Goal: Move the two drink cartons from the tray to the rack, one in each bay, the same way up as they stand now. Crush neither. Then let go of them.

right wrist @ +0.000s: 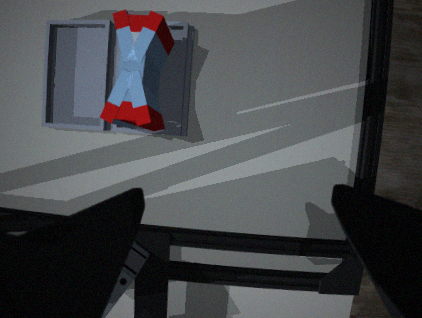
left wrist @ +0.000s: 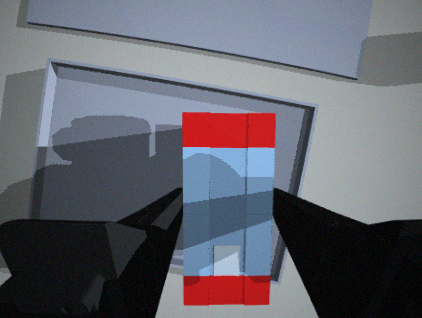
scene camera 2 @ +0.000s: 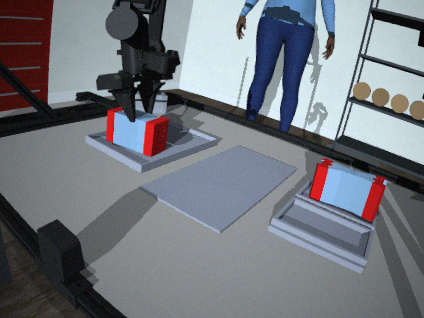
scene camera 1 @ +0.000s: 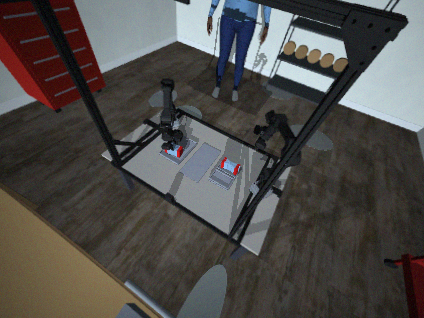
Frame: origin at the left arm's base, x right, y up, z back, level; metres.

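Where they show: left gripper, fingertip midpoint: [left wrist: 227,194] [scene camera 2: 141,119] [scene camera 1: 174,147]; right gripper, fingertip midpoint: [right wrist: 237,195].
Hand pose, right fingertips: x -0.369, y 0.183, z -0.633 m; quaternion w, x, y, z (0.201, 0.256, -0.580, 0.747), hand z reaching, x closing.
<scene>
After its pixels a point has its place.
One drink carton [scene camera 1: 230,166] @(x -0.211, y 0.010, z -0.627 m) [scene camera 2: 345,192] @(x -0.208, y -0.010, z -0.622 m) [right wrist: 131,66] @(x -0.220, y 0.026, z -0.612 m), light blue with red ends, stands in one bay of the grey rack [scene camera 2: 317,251] @(x -0.082, y -0.051, z -0.702 m) [right wrist: 109,75] @(x -0.167, y -0.043, z -0.640 m), its middle pinched to a narrow waist. The bay nearer scene camera 2 holds nothing. The other carton [scene camera 2: 131,134] @(x 0.111, y -0.016, z -0.340 m) [left wrist: 227,165] @(x 0.076, y 0.018, z -0.338 m) stands upright in the grey tray [scene camera 2: 117,159] @(x 0.143, y -0.054, z -0.379 m) [left wrist: 314,120] @(x 0.114, y -0.040, z -0.421 m). My left gripper [scene camera 2: 140,115] @(x 0.090, y 0.011, z -0.323 m) [left wrist: 227,194] @(x 0.090, y 0.011, z -0.323 m) is shut lightly on it, one fingertip against each long side at the top edge; the sides look straight. My right gripper [right wrist: 237,195] @(x -0.369, y 0.183, z -0.633 m) is wide open and empty, away from the rack.
A flat grey panel [scene camera 1: 200,162] [scene camera 2: 220,187] [left wrist: 200,30] lies between tray and rack. Dark frame bars [right wrist: 260,240] @(x -0.479, y -0.036, z -0.700 m) run along the table's edges, and uprights stand at its sides. A person [scene camera 1: 234,50] [scene camera 2: 285,55] stands beyond the table. Shadows cross the table.
</scene>
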